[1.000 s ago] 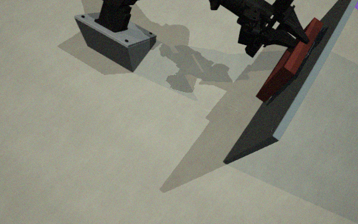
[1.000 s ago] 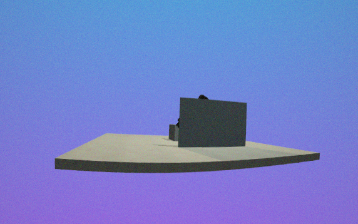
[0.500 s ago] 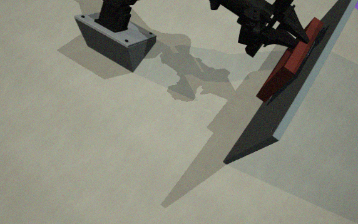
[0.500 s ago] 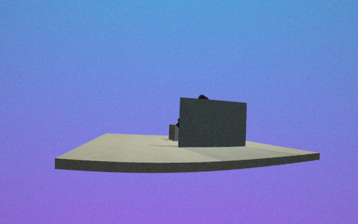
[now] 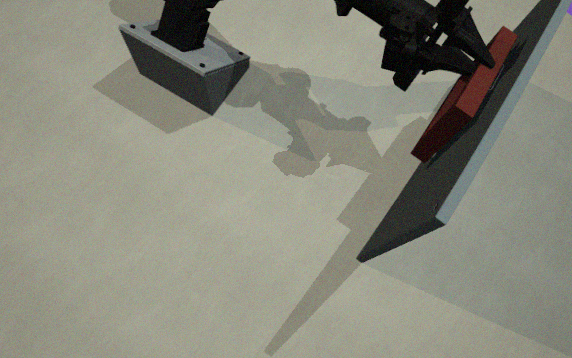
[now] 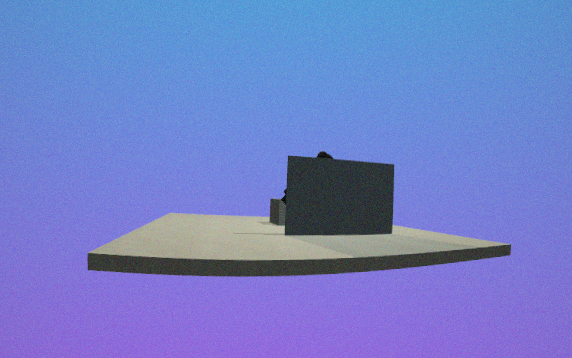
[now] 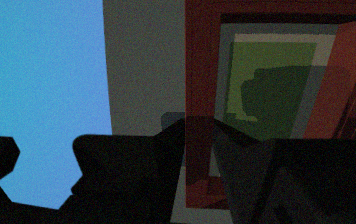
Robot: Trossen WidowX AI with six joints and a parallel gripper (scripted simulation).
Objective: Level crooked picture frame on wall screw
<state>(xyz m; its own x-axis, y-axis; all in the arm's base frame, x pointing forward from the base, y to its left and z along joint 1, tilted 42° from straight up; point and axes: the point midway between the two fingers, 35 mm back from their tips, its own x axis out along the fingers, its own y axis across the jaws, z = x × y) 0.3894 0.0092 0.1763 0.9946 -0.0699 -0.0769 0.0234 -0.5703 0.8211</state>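
The picture frame is 10 mm to the right of my gripper tip and 50 mm below it. Round my gripper tip: wall panel (20 mm ahead, 10 mm to the right, 70 mm below).
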